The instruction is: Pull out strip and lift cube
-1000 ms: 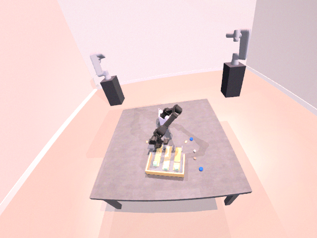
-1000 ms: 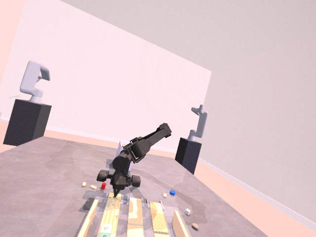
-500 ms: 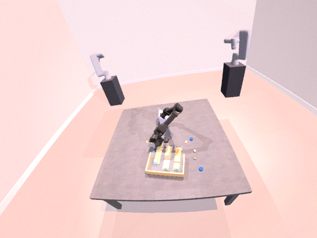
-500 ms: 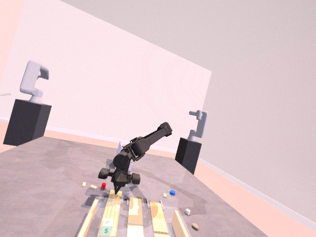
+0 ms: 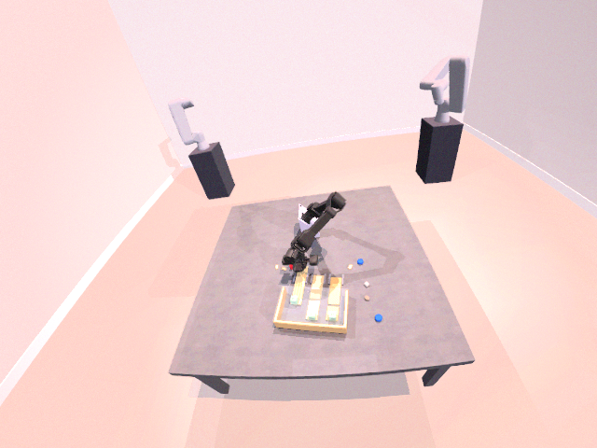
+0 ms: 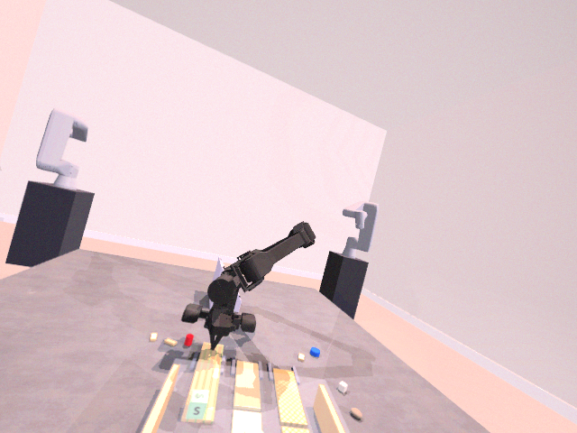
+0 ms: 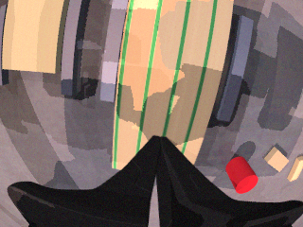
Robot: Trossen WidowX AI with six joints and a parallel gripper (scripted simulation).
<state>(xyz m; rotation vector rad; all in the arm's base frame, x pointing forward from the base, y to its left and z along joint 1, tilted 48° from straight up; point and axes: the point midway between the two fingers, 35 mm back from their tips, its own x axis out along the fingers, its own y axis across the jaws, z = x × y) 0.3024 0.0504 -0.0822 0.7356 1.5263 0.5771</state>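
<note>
Now: the red piece 20 mm behind my gripper tip, 60 mm to the right of it and 10 mm above it.
</note>
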